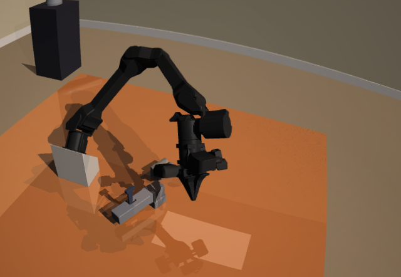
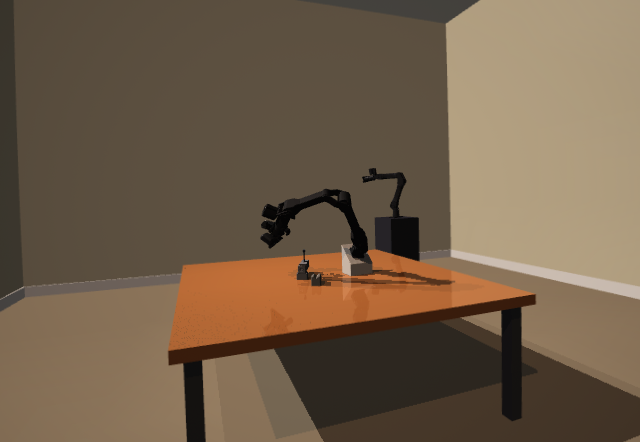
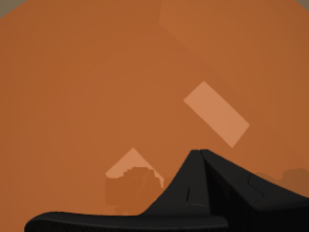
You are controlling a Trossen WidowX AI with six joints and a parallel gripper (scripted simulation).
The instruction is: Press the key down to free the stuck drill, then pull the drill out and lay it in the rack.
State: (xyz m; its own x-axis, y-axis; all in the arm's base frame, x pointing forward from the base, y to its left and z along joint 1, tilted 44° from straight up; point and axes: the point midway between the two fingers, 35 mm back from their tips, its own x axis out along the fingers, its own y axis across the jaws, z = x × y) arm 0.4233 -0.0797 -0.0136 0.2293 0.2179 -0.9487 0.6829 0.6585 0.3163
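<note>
Right now the dark key is 18 cm behind my gripper tip, 6 cm below it and 1 cm to the right of it. From my gripper tip the other things lie so: grey housing (16 cm behind, 11 cm below, 3 cm to the left); rack (21 cm to the left, 16 cm behind, 13 cm below); drill (15 cm behind, 10 cm below, 4 cm to the left).
</note>
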